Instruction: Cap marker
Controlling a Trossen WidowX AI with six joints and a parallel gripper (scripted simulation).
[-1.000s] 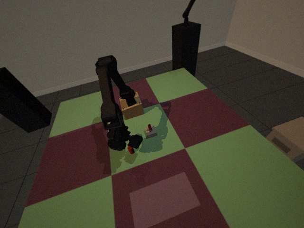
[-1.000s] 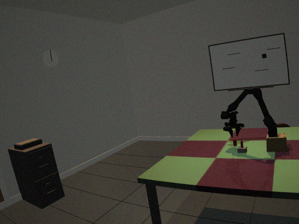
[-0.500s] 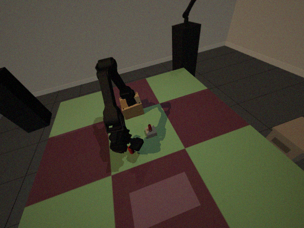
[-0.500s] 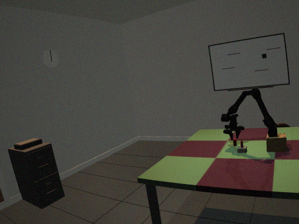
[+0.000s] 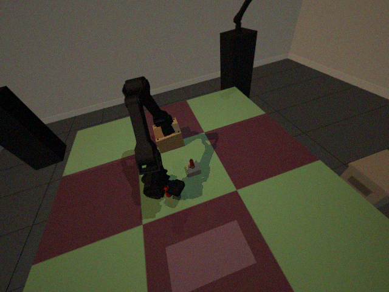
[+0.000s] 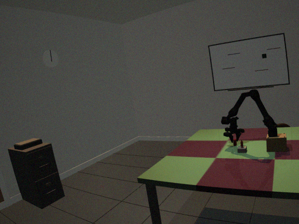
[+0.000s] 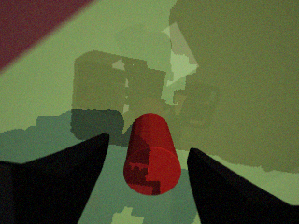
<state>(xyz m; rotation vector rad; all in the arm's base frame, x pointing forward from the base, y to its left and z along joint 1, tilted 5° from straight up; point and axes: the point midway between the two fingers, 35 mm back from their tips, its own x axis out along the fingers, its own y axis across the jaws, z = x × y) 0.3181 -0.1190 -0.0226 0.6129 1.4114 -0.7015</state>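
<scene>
Now: gripper tip right at the red cap. Round my gripper tip: holder block (16 cm to the left, 7 cm behind, 1 cm below).
</scene>
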